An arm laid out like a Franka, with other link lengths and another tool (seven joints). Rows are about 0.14 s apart.
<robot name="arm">
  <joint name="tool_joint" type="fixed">
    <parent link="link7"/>
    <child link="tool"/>
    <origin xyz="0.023 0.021 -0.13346" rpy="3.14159 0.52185 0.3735"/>
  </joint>
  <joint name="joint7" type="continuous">
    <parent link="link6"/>
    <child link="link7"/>
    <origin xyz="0.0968 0 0" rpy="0 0 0"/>
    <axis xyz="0 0 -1"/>
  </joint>
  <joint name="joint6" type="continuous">
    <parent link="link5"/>
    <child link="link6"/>
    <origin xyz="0 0 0" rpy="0 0 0"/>
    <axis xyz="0 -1 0"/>
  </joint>
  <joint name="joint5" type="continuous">
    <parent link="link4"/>
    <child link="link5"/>
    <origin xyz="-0.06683 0 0.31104" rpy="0 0 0"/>
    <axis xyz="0 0 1"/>
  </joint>
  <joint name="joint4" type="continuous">
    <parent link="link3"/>
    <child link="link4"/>
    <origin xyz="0.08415 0 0" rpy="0 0 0"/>
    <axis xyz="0 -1 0"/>
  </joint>
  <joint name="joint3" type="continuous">
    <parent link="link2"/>
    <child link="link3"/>
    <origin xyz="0 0 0.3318" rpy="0 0 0"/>
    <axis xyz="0 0 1"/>
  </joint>
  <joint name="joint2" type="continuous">
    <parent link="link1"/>
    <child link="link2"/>
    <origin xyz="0 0 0" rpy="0 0 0"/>
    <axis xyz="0 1 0"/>
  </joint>
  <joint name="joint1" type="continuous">
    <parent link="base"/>
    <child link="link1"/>
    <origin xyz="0 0 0.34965" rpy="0 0 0"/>
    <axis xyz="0 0 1"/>
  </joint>
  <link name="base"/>
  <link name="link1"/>
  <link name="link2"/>
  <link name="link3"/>
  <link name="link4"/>
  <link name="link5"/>
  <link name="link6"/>
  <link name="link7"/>
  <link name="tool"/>
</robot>
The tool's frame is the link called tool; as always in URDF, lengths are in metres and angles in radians. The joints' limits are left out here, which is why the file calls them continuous.
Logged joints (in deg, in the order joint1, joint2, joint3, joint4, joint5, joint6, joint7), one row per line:
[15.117, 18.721, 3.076, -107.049, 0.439, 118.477, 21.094]
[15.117, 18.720, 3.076, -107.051, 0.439, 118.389, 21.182]
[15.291, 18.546, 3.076, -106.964, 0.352, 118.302, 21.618]
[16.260, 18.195, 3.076, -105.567, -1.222, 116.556, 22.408]
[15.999, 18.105, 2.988, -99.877, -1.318, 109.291, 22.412]
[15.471, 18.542, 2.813, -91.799, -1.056, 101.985, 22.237]
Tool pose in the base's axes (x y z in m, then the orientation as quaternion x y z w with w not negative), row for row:
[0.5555, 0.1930, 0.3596, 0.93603, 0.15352, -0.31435, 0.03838]
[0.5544, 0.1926, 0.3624, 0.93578, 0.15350, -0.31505, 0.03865]
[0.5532, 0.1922, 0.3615, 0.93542, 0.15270, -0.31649, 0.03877]
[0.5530, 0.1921, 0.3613, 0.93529, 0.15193, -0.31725, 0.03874]
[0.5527, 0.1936, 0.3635, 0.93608, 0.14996, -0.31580, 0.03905]
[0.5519, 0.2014, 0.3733, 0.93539, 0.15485, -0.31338, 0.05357]
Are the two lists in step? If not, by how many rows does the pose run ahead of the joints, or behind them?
The pose runs 2 rows behind the joints: the pose in row i belongs to the joints in row i - 2.
